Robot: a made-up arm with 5 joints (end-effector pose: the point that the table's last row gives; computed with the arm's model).
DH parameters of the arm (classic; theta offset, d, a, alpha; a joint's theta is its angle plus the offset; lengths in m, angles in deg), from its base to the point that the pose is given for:
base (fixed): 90 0.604 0.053 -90
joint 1: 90 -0.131 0.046 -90
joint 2: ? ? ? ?
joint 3: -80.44 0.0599 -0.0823 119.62
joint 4: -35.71 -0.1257 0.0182 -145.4
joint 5: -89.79 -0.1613 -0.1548 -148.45
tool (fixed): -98.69 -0.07 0 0
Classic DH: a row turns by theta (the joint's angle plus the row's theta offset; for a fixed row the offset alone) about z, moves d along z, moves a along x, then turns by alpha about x.
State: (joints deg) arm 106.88 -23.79 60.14 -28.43 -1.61
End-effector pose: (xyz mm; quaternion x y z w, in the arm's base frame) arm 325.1 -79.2 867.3 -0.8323 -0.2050 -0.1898 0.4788
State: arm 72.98 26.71 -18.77 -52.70 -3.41
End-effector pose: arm 709.8 81.1 858.2 -0.3830 -0.1647 0.4804 0.7716
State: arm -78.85 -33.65 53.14 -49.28 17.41
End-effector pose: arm 239.9 325.1 371.0 0.5879 0.2698 -0.3779 0.6624
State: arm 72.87 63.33 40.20 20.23 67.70
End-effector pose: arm 311.1 179.0 843.1 -0.2808 -0.5581 0.0224 0.7805
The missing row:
joint 2: 90 -0.013 0.43 90
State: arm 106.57 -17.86 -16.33 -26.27 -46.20
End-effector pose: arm 746.7 -109.4 803.9 -0.6642 0.4101 0.4844 0.3950
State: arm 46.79 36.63 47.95 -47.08 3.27
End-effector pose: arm 418.3 -93.2 772.6 -0.1492 -0.6028 -0.0346 0.7831
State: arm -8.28 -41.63 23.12 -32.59 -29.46
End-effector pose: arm 459.3 -167.3 210.8 0.0048 0.1267 0.2200 0.9672
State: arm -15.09 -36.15 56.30 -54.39 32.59
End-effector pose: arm 207.1 26.0 240.5 0.1983 0.0048 -0.5993 0.7755
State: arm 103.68 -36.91 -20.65 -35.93 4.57
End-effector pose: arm 554.2 -368.0 936.1 -0.5817 0.2825 0.0355 0.7620
